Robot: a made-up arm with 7 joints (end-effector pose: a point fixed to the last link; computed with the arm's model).
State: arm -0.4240 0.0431 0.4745 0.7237 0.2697 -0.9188 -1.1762
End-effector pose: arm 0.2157 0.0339 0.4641 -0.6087 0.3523 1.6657
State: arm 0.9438 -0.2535 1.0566 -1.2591 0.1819 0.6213 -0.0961
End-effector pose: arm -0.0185 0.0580 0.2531 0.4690 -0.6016 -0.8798
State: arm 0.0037 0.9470 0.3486 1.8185 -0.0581 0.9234 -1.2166
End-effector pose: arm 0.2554 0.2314 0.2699 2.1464 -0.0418 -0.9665
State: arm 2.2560 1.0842 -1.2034 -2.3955 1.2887 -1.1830 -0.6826
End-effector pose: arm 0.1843 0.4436 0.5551 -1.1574 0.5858 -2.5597
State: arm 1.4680 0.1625 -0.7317 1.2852 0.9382 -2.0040 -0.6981
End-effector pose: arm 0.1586 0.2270 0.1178 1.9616 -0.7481 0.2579
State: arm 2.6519 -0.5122 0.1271 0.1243 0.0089 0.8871 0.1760
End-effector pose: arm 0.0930 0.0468 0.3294 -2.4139 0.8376 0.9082
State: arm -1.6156 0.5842 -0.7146 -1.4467 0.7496 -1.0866 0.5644
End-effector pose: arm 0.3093 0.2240 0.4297 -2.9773 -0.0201 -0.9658
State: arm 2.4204 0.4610 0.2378 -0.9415 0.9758 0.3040 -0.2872
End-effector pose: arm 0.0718 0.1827 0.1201 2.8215 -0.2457 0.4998
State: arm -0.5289 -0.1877 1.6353 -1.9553 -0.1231 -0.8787 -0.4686
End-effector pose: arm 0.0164 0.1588 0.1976 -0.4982 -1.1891 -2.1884
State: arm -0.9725 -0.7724 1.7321 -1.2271 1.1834 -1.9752 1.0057
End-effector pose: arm 0.0626 -0.1589 0.2384 2.1429 0.3710 2.4397
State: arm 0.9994 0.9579 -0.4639 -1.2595 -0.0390 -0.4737 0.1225
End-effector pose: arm 0.2998 0.1342 0.2273 0.2313 0.6591 1.9311
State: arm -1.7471 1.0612 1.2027 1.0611 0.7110 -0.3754 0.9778
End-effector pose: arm 0.0885 0.1040 0.2968 -0.2605 -0.4284 0.0787
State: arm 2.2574 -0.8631 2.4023 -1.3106 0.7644 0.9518 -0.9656
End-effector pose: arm -0.0387 0.2621 0.2838 0.5075 -1.1164 -1.7335
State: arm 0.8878 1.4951 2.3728 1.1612 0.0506 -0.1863 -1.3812
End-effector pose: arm 0.1993 0.0553 0.2588 -2.3579 -1.1984 -2.8121
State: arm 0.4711 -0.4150 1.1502 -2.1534 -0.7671 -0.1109 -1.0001
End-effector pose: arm 0.0285 0.1408 0.3451 -1.6343 -0.2621 -1.4078
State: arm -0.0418 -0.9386 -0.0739 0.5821 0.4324 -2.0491 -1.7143
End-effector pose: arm 0.1135 0.1052 0.5417 -1.6406 1.3249 0.6970
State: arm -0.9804 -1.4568 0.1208 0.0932 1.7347 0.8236 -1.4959
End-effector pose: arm 0.1290 0.2044 0.3233 -0.1686 -0.5349 -2.7500
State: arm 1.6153 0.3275 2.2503 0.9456 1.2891 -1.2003 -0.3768
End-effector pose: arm 0.1784 0.0339 0.2110 2.7799 -0.8838 -2.7211
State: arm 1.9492 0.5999 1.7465 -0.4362 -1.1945 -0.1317 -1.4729
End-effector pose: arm 0.1136 -0.0248 0.3343 0.6054 0.5216 0.6961
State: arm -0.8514 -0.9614 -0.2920 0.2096 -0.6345 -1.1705 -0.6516
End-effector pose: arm -0.0228 0.2631 0.3724 -2.1566 -0.0678 -0.1212
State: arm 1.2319 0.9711 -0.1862 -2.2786 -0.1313 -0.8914 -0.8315
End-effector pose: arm 0.2537 0.2665 0.2922 0.6780 1.4357 -2.5934
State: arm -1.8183 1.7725 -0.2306 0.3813 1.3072 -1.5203 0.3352
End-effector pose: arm 0.0977 0.0001 0.4648 -0.9238 0.1992 -0.9177
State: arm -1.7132 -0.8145 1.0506 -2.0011 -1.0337 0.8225 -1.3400
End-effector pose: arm -0.0284 -0.0116 0.2538 1.9579 -0.4511 1.6060
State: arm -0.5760 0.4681 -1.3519 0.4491 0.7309 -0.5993 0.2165
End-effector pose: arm 0.1991 -0.0171 0.3225 -0.5695 1.3196 -1.1441
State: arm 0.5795 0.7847 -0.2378 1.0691 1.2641 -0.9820 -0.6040
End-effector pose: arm 0.1016 0.2019 0.0936 2.0001 -0.2378 0.0513
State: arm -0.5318 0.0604 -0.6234 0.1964 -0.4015 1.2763 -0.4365
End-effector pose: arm 0.1513 0.1224 0.2576 0.3832 -0.1413 -0.2204
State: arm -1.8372 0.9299 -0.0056 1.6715 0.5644 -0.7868 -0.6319
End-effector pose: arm 0.2303 -0.0096 0.3589 -0.4156 -0.1802 0.7364
